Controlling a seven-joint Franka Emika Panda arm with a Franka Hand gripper.
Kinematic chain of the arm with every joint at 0, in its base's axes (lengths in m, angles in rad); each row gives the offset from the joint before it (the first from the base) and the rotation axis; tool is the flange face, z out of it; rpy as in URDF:
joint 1: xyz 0 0 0.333 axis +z
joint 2: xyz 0 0 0 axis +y
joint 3: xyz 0 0 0.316 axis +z
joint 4: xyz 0.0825 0 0 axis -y
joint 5: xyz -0.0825 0 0.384 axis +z
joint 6: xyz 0 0 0 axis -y
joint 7: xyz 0.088 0 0 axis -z
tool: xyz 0 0 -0.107 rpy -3.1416 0 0
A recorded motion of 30 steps. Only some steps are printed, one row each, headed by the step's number.
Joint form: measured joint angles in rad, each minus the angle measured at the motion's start. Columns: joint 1, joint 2, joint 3, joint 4, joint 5, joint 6, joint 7.
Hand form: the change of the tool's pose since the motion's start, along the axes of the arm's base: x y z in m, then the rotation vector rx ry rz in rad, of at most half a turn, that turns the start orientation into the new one. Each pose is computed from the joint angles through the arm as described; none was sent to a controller.
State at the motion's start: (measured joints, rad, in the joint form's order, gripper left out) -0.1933 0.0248 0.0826 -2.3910 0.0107 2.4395 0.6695
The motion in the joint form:
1: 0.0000 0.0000 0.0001 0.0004 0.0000 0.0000 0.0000
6: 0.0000 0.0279 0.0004 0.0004 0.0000 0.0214 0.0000
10: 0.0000 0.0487 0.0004 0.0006 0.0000 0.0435 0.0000
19: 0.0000 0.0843 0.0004 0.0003 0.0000 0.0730 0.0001
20: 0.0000 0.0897 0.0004 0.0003 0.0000 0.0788 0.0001
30: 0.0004 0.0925 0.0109 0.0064 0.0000 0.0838 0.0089
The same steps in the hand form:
1: 0.0001 0.0000 0.0002 0.0000 -0.0004 0.0001
6: 0.0016 0.0001 -0.0118 0.0028 0.0057 0.0002
10: 0.0032 -0.0001 -0.0201 0.0042 0.0040 -0.0001
19: 0.0044 -0.0001 -0.0353 0.0075 0.0099 -0.0006
20: 0.0046 -0.0002 -0.0375 0.0079 0.0095 -0.0007
30: 0.0078 0.0050 -0.0360 0.0086 0.0011 0.0012

